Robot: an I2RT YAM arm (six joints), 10 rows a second.
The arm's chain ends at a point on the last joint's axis. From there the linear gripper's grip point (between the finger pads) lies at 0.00 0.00 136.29 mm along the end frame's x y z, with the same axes.
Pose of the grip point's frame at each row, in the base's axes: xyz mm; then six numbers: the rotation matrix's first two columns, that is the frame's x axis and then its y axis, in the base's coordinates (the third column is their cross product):
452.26 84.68 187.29 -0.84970 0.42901 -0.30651 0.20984 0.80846 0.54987
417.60 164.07 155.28 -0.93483 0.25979 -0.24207 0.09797 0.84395 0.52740
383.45 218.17 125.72 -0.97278 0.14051 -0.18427 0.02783 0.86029 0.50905
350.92 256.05 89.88 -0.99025 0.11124 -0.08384 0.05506 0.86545 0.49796
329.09 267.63 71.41 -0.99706 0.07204 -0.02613 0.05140 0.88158 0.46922
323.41 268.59 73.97 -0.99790 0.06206 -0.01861 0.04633 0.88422 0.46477
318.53 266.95 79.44 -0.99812 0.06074 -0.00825 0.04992 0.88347 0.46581
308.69 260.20 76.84 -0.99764 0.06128 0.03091 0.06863 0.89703 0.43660
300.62 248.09 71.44 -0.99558 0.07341 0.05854 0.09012 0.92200 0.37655
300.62 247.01 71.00 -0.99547 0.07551 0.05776 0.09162 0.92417 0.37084
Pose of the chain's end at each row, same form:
386.34 29.77 293.18 -0.84970 0.42901 -0.30651 0.20984 0.80846 0.54987
371.08 100.11 266.27 -0.93483 0.25979 -0.24207 0.09797 0.84395 0.52740
352.10 151.38 240.31 -0.97278 0.14051 -0.18427 0.02783 0.86029 0.50905
333.48 189.47 207.52 -0.99025 0.11124 -0.08384 0.05506 0.86545 0.49796
321.34 204.05 191.71 -0.99706 0.07204 -0.02613 0.05140 0.88158 0.46922
317.24 205.50 194.62 -0.99790 0.06206 -0.01861 0.04633 0.88422 0.46477
313.68 203.64 200.04 -0.99812 0.06074 -0.00825 0.04992 0.88347 0.46581
308.82 200.55 199.38 -0.99764 0.06128 0.03091 0.06863 0.89703 0.43660
304.21 196.28 197.45 -0.99558 0.07341 0.05854 0.09012 0.92200 0.37655
304.08 195.98 197.33 -0.99547 0.07551 0.05776 0.09162 0.92417 0.37084

